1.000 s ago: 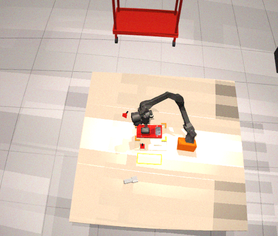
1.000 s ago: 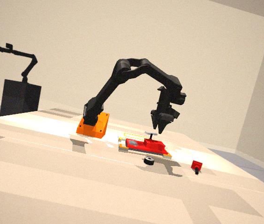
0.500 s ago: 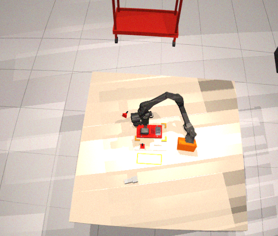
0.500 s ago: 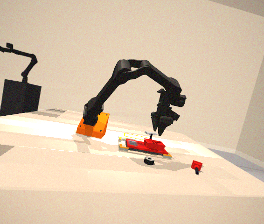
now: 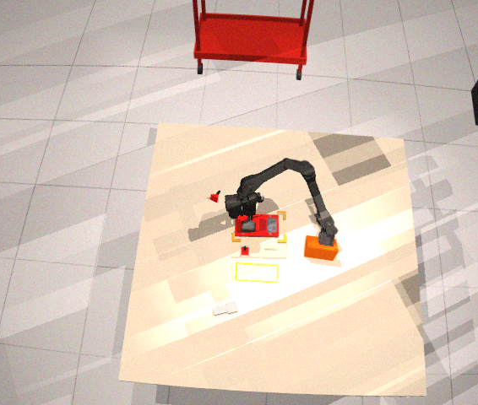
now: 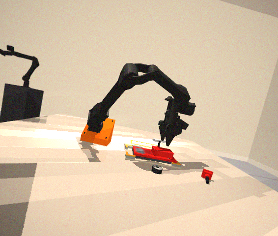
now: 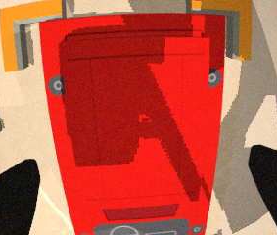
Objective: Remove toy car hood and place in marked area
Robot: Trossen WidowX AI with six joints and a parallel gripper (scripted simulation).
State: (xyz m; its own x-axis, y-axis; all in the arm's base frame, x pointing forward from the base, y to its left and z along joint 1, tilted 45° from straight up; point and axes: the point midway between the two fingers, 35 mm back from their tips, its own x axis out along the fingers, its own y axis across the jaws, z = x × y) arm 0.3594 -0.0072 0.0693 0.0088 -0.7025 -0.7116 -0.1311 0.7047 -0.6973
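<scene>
My gripper tip is now 4 cm above the hood. Also, from my gripper tip: white piece: 3 cm ahead, 40 cm to the left, 7 cm below; then black wheel: 3 cm behind, 15 cm to the right, 7 cm below.
</scene>
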